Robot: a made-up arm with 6 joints. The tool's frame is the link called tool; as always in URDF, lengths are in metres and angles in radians.
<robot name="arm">
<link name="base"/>
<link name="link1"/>
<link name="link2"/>
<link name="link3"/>
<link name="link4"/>
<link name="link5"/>
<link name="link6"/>
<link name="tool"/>
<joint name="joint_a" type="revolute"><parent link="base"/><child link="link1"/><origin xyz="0.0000 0.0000 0.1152" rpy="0.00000 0.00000 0.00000"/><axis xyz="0 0 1"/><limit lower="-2.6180" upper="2.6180" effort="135" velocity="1.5"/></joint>
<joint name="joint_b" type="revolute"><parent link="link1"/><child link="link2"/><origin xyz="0.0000 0.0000 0.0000" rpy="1.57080 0.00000 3.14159"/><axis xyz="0 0 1"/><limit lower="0.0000" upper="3.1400" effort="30" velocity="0.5"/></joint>
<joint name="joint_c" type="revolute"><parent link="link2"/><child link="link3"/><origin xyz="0.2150 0.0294 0.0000" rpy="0.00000 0.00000 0.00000"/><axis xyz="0 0 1"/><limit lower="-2.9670" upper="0.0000" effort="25" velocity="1.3"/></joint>
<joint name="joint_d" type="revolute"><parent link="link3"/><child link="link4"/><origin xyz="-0.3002 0.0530 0.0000" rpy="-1.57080 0.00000 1.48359"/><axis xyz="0 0 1"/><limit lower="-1.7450" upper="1.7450" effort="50" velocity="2.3"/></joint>
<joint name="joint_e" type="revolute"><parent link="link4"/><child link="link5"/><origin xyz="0.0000 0.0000 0.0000" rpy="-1.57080 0.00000 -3.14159"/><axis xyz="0 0 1"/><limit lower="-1.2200" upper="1.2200" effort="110" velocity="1.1"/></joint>
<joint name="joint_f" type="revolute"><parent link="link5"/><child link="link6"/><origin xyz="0.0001 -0.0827 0.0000" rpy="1.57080 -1.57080 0.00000"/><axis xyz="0 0 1"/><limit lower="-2.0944" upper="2.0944" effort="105" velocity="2.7"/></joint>
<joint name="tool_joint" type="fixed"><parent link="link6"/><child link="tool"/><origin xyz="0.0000 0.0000 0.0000" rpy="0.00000 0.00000 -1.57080"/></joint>
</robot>
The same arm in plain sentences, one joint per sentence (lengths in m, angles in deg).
The arm has six revolute joints in a row. What follows holds with every joint at zero, and every direction is one of the base frame's.
Joint 1 lies 0.1152 m along +z from the base frame's origin and turns about +z, from -150.00 to 150.00 deg.
Joint 2 lies at the same point as joint 1 and turns about +y, from 0.00 to 179.91 deg.
Joint 3 lies 0.2150 m along -x and 0.0294 m along +z from joint 2 and turns about +y, from -170.00 to 0.00 deg.
Joint 4 lies 0.3002 m along +x and 0.0530 m along +z from joint 3 and turns about the direction (0.9962, 0, 0.0871), from -99.98 to 99.98 deg.
Joint 5 lies at the same point as joint 4 and turns about +y, from -69.90 to 69.90 deg.
Joint 6 lies 0.0824 m along +x and 0.0071 m along +z from joint 5 and turns about the direction (0.9962, 0, 0.0871), from -120.00 to 120.00 deg.
The tool frame, which is the frame that the pose is given for, lies at the same point as joint 6; its axes are the base frame's turned by roll 0.00, pitch 85.00 and yaw 0.00 deg (as in URDF: about the fixed x, then y, then z).

